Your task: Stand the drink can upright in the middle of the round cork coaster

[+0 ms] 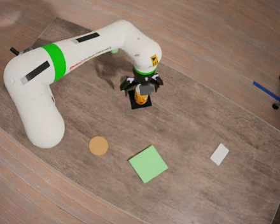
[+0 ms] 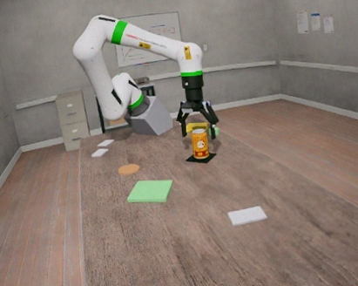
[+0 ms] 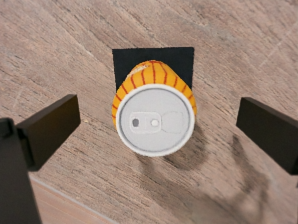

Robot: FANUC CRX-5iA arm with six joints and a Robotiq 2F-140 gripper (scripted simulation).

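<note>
My gripper is now 40 mm above the orange drink can. Also, from my hand: round cork coaster 330 mm to the right, 110 mm below, 60 mm behind; small green cylinder 290 mm behind, 200 mm to the left, 90 mm below; black square coaster 110 mm below.
</note>
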